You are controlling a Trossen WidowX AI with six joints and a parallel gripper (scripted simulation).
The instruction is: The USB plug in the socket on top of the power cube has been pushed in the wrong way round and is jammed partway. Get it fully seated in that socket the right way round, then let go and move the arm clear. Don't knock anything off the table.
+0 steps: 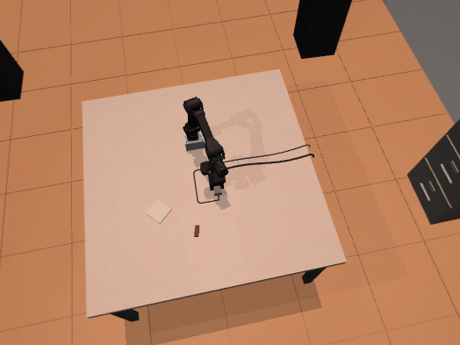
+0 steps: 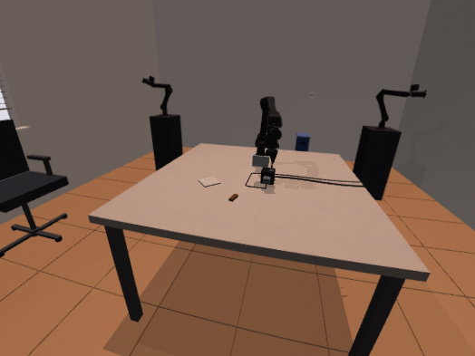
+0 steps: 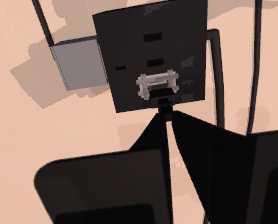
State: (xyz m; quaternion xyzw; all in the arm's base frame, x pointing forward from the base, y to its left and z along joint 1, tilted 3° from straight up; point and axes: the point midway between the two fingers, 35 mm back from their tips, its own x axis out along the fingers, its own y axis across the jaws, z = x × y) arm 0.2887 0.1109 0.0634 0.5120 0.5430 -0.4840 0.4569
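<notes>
My gripper tip is now 20 mm above the dark USB plug. Round my gripper tip: white flat pad: 350 mm to the right, 120 mm below, 110 mm ahead; small brown block: 260 mm ahead, 160 mm to the right, 110 mm below; metal socket frame: 50 mm below.
</notes>
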